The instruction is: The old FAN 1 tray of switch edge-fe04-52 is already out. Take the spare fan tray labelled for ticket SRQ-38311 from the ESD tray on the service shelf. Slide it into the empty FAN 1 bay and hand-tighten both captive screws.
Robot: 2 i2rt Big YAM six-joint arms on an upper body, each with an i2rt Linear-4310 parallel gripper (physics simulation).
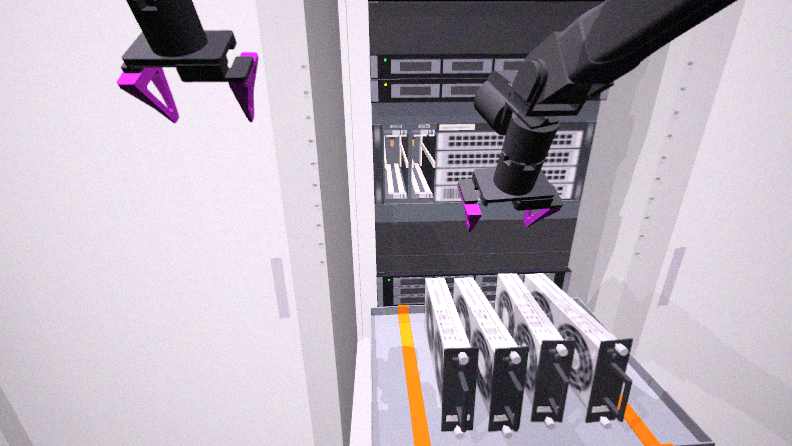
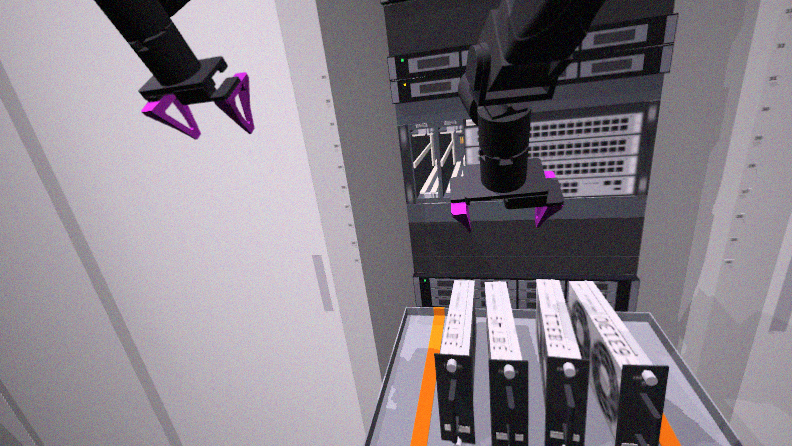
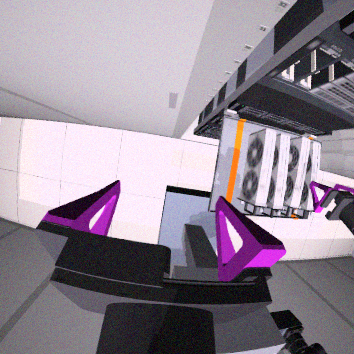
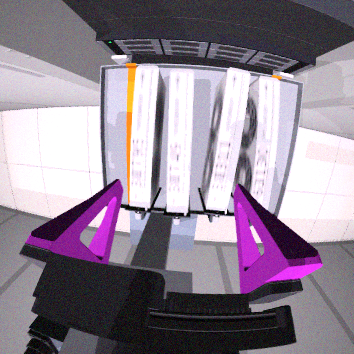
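Note:
Several white fan trays with black front plates, handles and pale captive screws stand upright side by side, among them the leftmost [image 1: 445, 324] [image 2: 457, 324] [image 4: 145, 115] and the rightmost [image 1: 576, 315] [image 2: 606, 332] [image 4: 267, 130]. They stand on the grey ESD tray [image 1: 387, 360] [image 2: 407, 343] [image 3: 223, 160] [image 4: 114, 100]. Their top labels are too blurred to read surely. The switch [image 1: 565, 157] [image 2: 593, 148] has two open bays at its left; I cannot read which is FAN 1. My right gripper [image 1: 498, 226] [image 2: 503, 227] [image 4: 176, 186] is open and empty above the fan trays. My left gripper [image 1: 214, 120] [image 2: 223, 134] [image 3: 169, 192] is open and empty, high at the left.
A pale cabinet panel [image 1: 221, 221] [image 2: 232, 238] stands behind my left gripper. Servers with small lights [image 1: 415, 66] [image 2: 435, 62] sit above the switch. Another server [image 1: 399, 290] [image 4: 185, 48] sits low behind the ESD tray. Orange strips [image 1: 410, 365] [image 2: 426, 382] [image 3: 234, 165] mark the tray.

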